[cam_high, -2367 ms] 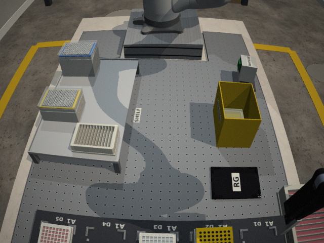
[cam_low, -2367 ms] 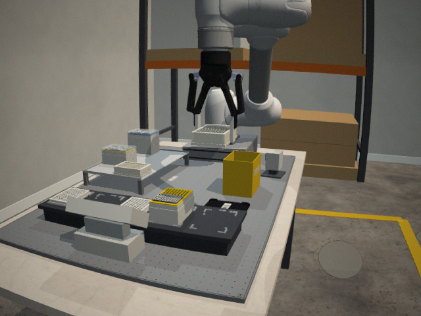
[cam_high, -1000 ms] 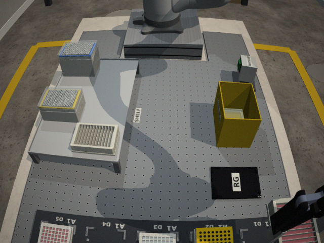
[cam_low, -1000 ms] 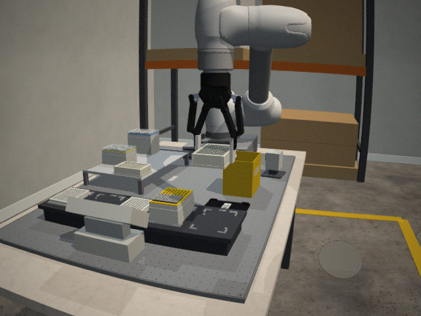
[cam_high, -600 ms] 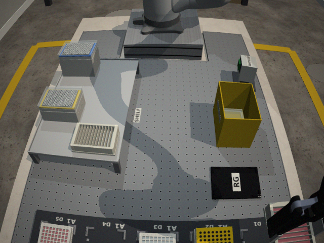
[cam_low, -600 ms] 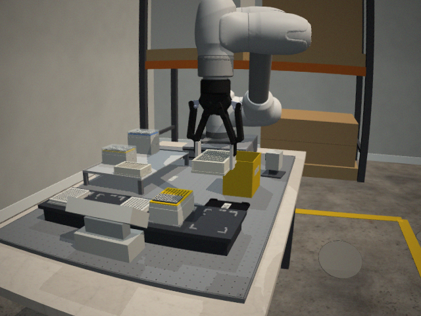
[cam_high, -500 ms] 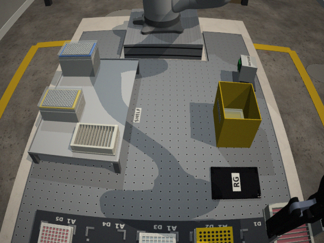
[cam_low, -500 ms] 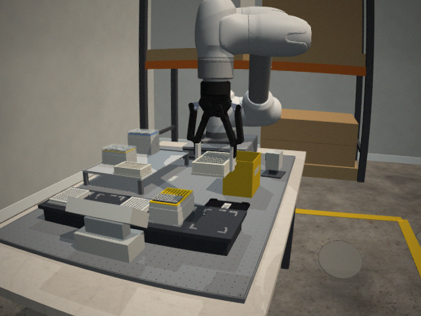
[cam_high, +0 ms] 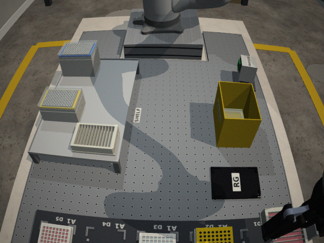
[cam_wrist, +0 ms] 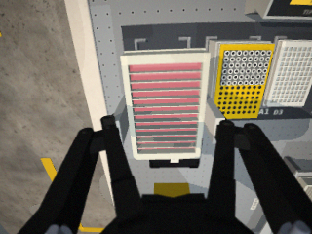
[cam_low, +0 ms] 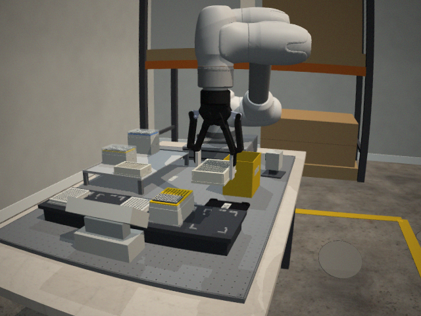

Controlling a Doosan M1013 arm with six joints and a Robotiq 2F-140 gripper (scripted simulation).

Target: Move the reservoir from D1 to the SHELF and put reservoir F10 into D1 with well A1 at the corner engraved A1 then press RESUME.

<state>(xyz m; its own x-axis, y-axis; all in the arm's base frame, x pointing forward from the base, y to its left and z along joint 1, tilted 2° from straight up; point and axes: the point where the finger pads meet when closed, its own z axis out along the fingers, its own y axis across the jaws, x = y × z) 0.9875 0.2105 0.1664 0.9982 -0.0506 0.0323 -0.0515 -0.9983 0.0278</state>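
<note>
The yellow tip rack lies 13 cm to the right of my hand, 11 cm below it and 1 cm behind it. Also, from my hand: yellow bin 44 cm behind, 17 cm below; then black RG nest 23 cm behind, 21 cm below, 2 cm to the right; then cream 12-trough reservoir 2 cm below.
</note>
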